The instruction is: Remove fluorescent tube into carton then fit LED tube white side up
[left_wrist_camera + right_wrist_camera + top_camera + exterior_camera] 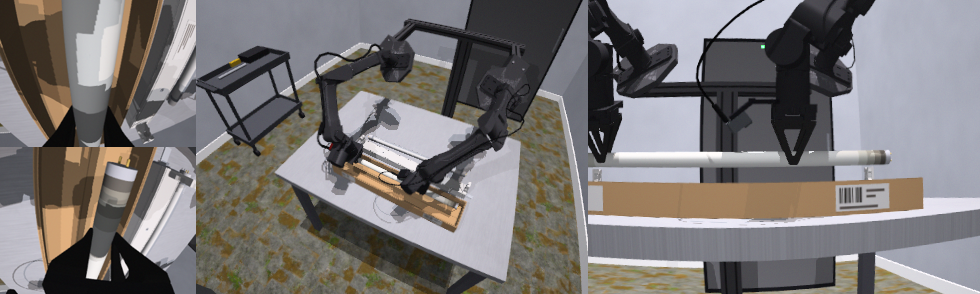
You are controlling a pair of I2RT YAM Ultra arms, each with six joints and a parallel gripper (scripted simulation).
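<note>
My left gripper is now 120 mm to the left of the carton and 70 mm above it. From my left hand the other things lie so: light fixture: 150 mm behind, 110 mm to the right, 40 mm below; then old fluorescent tube: 120 mm to the right; then LED tube: 250 mm behind, 130 mm to the right, 80 mm below.
</note>
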